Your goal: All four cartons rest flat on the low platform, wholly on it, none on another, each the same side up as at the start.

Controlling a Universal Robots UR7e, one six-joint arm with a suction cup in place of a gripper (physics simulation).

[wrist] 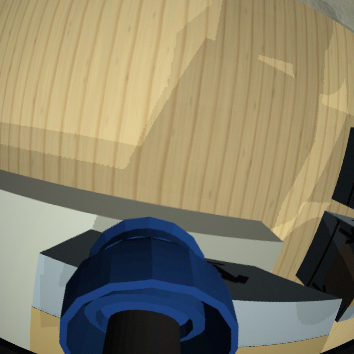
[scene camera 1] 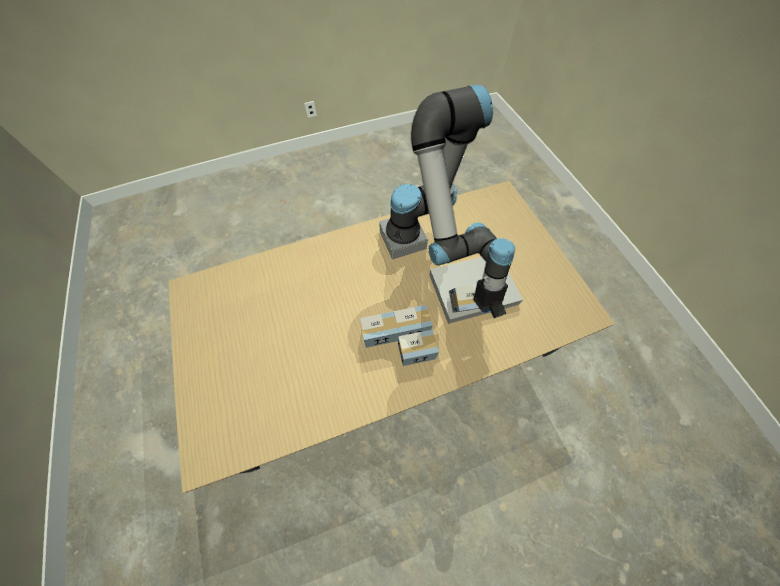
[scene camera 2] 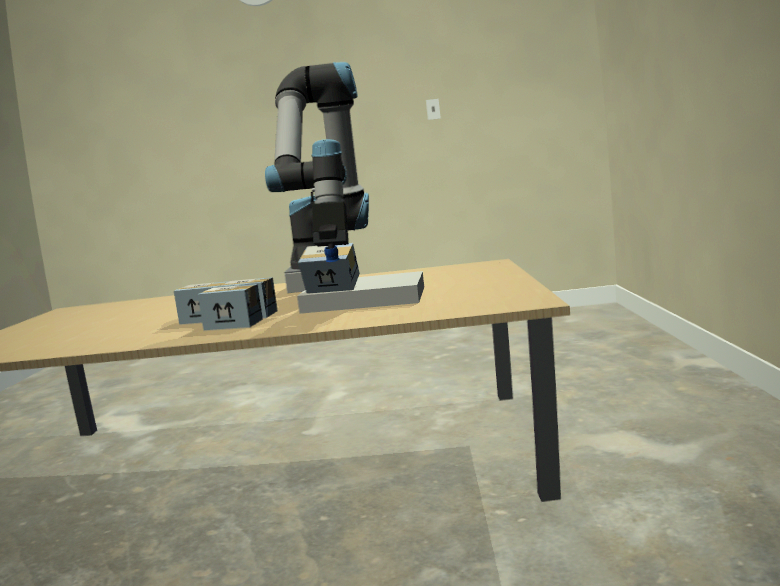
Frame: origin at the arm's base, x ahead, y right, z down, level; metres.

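Seen in the pictures: hand, tool point: [wrist: 150,247] [scene camera 2: 332,262]; arm's base, link origin: [scene camera 1: 403,230].
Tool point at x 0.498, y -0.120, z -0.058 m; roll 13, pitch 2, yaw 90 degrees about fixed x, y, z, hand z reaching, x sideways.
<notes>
Offsets run from my tool point to a thing's top centre. Level surfaces: height alone.
One blue and tan carton @(dx -0.074, dy +0.018, dz -0.038 m) [scene camera 1: 453,299] [scene camera 2: 327,273] [wrist: 281,316] sits upright at the near left end of the low grey platform [scene camera 1: 452,276] [scene camera 2: 388,287] [wrist: 21,228]. My suction cup [scene camera 1: 497,311] [scene camera 2: 331,252] [wrist: 147,281] presses down on this carton's top, near its edge. The wrist hides most of the carton in scene camera 1. Three more cartons @(dx -0.103, dy +0.384, dz +0.035 m) [scene camera 1: 376,321] @(dx -0.082, dy +0.254, dz +0.035 m) [scene camera 1: 409,315] @(dx +0.018, dy +0.276, dz +0.035 m) [scene camera 1: 413,343] stand close together on the wooden table @(dz +0.130 m) [scene camera 1: 271,349] [scene camera 2: 475,291] [wrist: 175,105], left of the platform. They also show in scene camera 2 [scene camera 2: 230,305], and their dark sides show at the right edge of the wrist view [wrist: 326,260].
The arm's grey base block [scene camera 1: 403,241] stands on the table behind the platform and the cartons. The table's front edge runs just in front of the platform, with dark legs [scene camera 2: 547,407] below it.
</notes>
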